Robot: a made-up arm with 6 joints.
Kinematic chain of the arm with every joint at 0, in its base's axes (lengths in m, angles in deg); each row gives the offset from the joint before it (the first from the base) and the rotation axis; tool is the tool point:
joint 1: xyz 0 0 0.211 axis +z
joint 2: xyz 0 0 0 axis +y
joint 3: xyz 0 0 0.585 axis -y
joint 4: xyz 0 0 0 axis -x
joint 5: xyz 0.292 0 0 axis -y
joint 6: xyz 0 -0.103 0 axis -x
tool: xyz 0 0 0
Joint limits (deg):
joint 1: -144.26..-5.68
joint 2: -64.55..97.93
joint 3: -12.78..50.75
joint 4: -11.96..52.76
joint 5: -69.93..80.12
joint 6: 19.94..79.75
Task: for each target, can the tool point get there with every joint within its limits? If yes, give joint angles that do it. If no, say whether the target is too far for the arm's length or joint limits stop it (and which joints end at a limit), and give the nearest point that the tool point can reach.
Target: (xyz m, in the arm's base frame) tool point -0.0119 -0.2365 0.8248
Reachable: yes | joints -67.23 -7.54 -2.83 5.50 -6.94 26.85
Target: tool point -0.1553 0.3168 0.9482
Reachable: yes | joints -76.27 -41.25 27.42 42.72 -15.41 32.43
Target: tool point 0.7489 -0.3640 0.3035
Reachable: yes | joints -19.00 70.63 45.79 13.06 60.71 62.51
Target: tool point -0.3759 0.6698 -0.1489
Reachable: no: joint limits stop it (at a limit: joint 2, joint 3, joint 4) | nearest point -0.3572 0.6364 0.6913 | short by 0.841 m
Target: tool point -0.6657 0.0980 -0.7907
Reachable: no: too far | nearest point -0.5058 -0.2371 -0.1601 | short by 0.732 m
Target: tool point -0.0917 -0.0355 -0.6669
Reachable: no: joint limits stop it (at a limit: joint 1, joint 2, joint 3, joint 4) | nearest point -0.4291 -0.1847 -0.1353 | short by 0.647 m
